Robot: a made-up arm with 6 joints. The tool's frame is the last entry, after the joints.
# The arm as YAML. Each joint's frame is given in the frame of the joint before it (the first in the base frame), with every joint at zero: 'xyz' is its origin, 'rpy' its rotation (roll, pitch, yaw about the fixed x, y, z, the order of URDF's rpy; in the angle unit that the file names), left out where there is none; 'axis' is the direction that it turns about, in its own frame. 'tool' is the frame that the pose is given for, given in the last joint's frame.
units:
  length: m
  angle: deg
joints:
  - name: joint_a
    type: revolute
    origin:
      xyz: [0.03, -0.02, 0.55]
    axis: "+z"
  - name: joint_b
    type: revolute
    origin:
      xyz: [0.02, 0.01, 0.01]
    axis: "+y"
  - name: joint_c
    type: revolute
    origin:
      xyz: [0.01, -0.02, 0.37]
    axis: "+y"
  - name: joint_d
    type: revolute
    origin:
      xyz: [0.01, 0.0, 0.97]
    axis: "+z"
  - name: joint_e
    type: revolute
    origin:
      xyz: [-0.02, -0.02, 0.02]
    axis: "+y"
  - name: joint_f
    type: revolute
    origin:
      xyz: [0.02, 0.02, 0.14]
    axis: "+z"
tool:
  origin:
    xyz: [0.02, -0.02, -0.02]
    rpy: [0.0, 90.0, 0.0]
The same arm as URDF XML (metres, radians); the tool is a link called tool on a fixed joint. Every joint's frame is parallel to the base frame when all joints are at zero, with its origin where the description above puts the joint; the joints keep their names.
<robot name="arm">
  <link name="base"/>
  <link name="link1"/>
  <link name="link2"/>
  <link name="link3"/>
  <link name="link4"/>
  <link name="link5"/>
  <link name="link6"/>
  <link name="tool"/>
  <joint name="joint_a" type="continuous">
    <parent link="base"/>
    <child link="link1"/>
    <origin xyz="0.0300 -0.0200 0.5500"/>
    <axis xyz="0 0 1"/>
  </joint>
  <joint name="joint_b" type="continuous">
    <parent link="link1"/>
    <child link="link2"/>
    <origin xyz="0.0200 0.0100 0.0100"/>
    <axis xyz="0 1 0"/>
  </joint>
  <joint name="joint_c" type="continuous">
    <parent link="link2"/>
    <child link="link3"/>
    <origin xyz="0.0100 -0.0200 0.3700"/>
    <axis xyz="0 1 0"/>
  </joint>
  <joint name="joint_d" type="continuous">
    <parent link="link3"/>
    <child link="link4"/>
    <origin xyz="0.0100 0.0000 0.9700"/>
    <axis xyz="0 0 1"/>
  </joint>
  <joint name="joint_e" type="continuous">
    <parent link="link4"/>
    <child link="link5"/>
    <origin xyz="-0.0200 -0.0200 0.0200"/>
    <axis xyz="0 1 0"/>
  </joint>
  <joint name="joint_f" type="continuous">
    <parent link="link5"/>
    <child link="link6"/>
    <origin xyz="0.0200 0.0200 0.1400"/>
    <axis xyz="0 0 1"/>
  </joint>
  <joint name="tool_fixed" type="fixed">
    <parent link="link6"/>
    <child link="tool"/>
    <origin xyz="0.0200 -0.0200 -0.0200" rpy="0.0000 1.5708 0.0000"/>
  </joint>
</robot>

